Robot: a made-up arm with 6 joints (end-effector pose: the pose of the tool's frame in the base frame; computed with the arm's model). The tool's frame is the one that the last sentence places.
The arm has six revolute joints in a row. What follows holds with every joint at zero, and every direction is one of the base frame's.
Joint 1 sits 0.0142 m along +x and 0.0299 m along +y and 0.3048 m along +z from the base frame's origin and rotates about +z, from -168.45 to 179.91 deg.
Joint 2 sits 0.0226 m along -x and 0.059 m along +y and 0.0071 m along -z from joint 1 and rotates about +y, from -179.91 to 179.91 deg.
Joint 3 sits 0.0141 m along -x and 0.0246 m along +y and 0.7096 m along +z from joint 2 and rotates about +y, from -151.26 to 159.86 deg.
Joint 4 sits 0.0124 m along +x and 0.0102 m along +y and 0.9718 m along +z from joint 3 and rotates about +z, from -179.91 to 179.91 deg.
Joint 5 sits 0.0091 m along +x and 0.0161 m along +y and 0.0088 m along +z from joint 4 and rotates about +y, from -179.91 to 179.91 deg.
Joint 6 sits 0.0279 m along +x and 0.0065 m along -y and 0.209 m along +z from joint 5 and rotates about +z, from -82.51 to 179.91 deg.
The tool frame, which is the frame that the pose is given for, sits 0.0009 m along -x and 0.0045 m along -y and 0.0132 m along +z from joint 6; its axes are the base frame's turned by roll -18.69, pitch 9.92 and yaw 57.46 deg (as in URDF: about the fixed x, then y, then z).
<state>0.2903 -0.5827 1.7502 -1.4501 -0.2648 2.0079</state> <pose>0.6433 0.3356 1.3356 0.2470 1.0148 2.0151</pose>
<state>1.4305 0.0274 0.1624 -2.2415 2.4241 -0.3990</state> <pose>0.0398 0.0935 1.8024 1.2978 1.8561 0.1505</pose>
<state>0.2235 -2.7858 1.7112 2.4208 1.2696 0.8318</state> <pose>-1.2382 -0.0072 -0.0328 1.5380 -1.4801 -1.4286</pose>
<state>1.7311 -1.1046 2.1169 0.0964 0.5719 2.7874</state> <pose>-0.1704 0.4061 1.0739 -1.6263 -0.5825 -0.7313</pose>
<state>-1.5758 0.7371 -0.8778 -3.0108 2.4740 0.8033</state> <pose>0.0851 -0.1966 1.5968 -0.1615 -2.6148 -1.1926</pose>
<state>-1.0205 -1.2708 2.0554 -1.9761 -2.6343 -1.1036</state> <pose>0.1360 0.2143 1.0110 -2.7267 0.0807 -0.4402</pose>
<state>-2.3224 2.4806 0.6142 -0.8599 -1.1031 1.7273</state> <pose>-0.2056 -0.5454 -1.3579 1.4434 -1.0039 0.7054</pose>
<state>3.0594 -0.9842 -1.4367 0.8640 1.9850 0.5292</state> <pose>1.2853 -0.3255 0.1209 0.2972 1.3599 -1.8733</pose>
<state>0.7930 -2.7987 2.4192 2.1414 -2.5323 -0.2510</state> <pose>-0.2982 -0.3249 0.4108 -2.3078 1.6078 -0.9526</pose>
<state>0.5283 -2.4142 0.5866 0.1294 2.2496 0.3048</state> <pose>-1.1866 -0.5320 -0.2808 -0.3170 0.3301 1.8467</pose>
